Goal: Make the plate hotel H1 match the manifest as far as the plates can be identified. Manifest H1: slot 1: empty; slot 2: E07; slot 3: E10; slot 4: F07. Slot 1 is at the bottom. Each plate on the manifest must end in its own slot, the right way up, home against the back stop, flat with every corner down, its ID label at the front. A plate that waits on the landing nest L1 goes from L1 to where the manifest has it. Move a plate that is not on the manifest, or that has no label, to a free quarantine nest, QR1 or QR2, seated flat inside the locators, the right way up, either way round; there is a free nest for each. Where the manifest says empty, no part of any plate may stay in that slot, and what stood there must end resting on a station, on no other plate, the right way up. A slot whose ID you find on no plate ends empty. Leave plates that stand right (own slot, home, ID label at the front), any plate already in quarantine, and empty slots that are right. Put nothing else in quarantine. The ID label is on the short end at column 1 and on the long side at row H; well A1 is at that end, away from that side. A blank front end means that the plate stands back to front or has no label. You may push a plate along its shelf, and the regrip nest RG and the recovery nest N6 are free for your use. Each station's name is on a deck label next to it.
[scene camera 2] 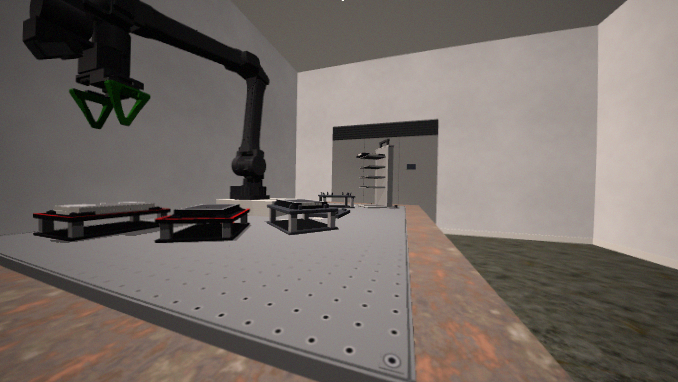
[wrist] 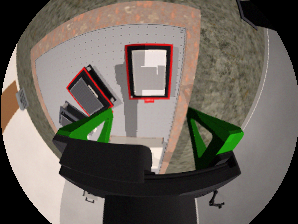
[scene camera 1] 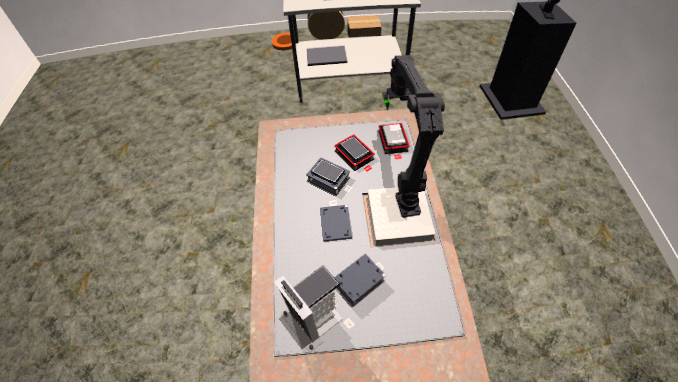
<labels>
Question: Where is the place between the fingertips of my gripper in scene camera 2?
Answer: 110, 127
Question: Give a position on a dark plate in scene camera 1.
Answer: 320, 283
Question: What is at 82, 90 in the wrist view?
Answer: A dark plate.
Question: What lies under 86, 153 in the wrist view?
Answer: My gripper.
</labels>
